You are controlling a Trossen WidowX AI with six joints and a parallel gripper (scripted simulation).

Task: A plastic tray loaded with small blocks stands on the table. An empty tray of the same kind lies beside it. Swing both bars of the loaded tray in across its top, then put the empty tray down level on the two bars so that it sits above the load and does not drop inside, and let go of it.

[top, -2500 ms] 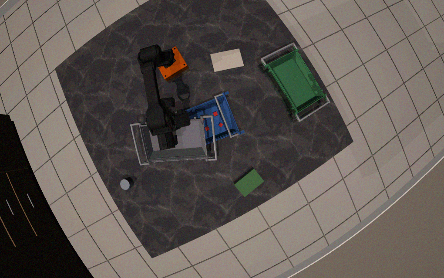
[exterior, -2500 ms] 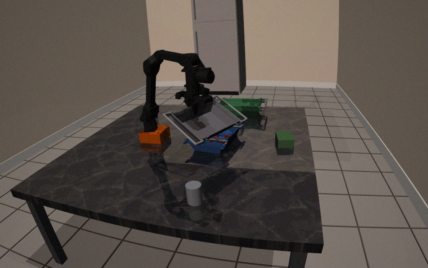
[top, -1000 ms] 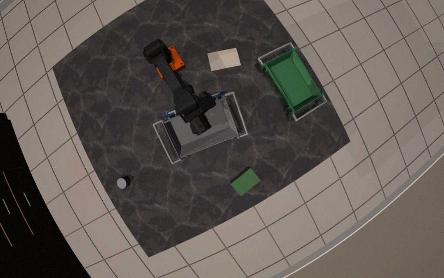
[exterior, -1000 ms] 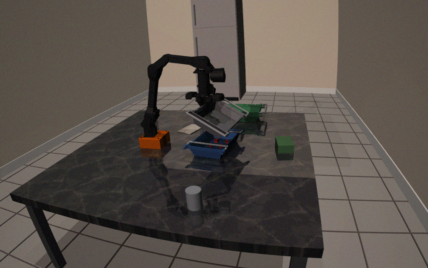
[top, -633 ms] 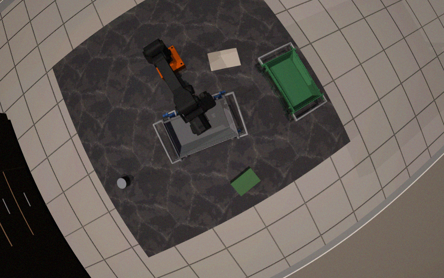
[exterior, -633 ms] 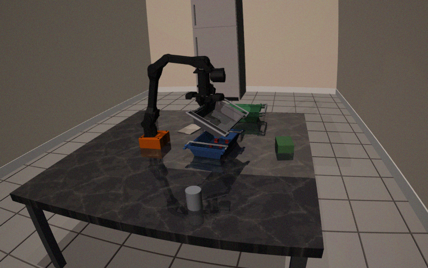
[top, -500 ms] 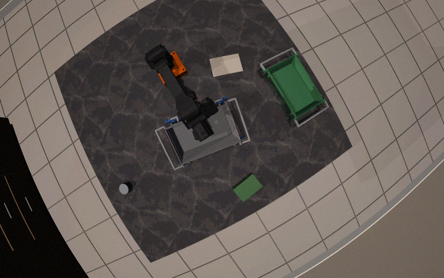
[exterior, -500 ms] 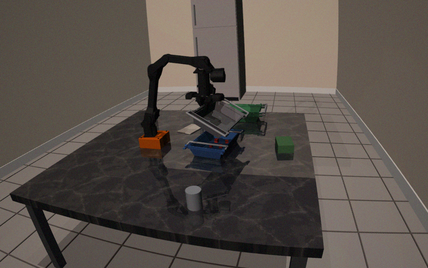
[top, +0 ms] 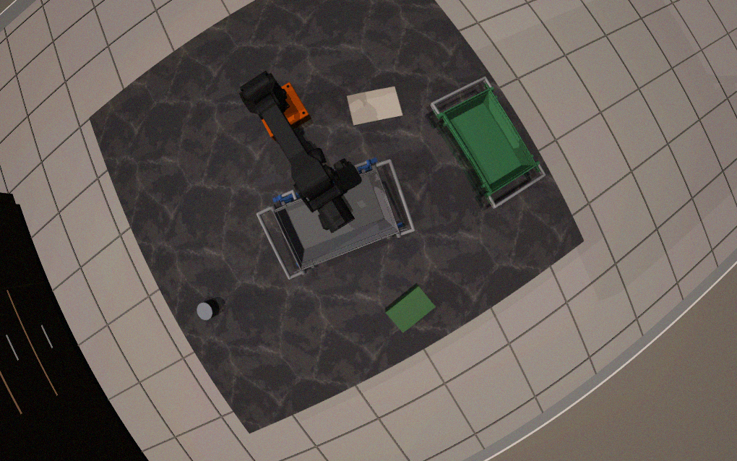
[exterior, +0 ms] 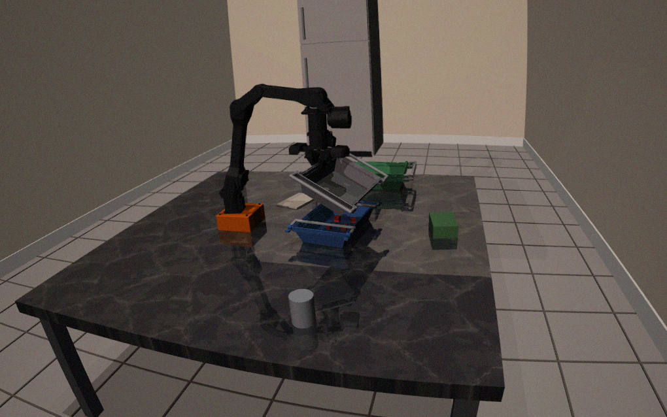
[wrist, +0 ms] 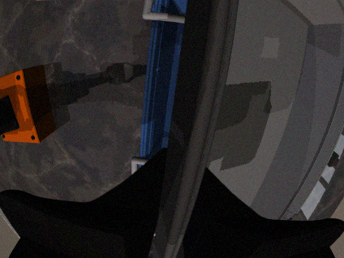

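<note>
Now: gripper tip 8 cm short of the grey tray, 2 cm to the left of it and 1 cm above it. Also, from my gripper tip: green block 39 cm ahead, 16 cm below, 2 cm to the right; then grey cylinder 52 cm to the right, 15 cm below, 2 cm ahead; then beige sheet 27 cm to the left, 18 cm below, 14 cm behind.
</note>
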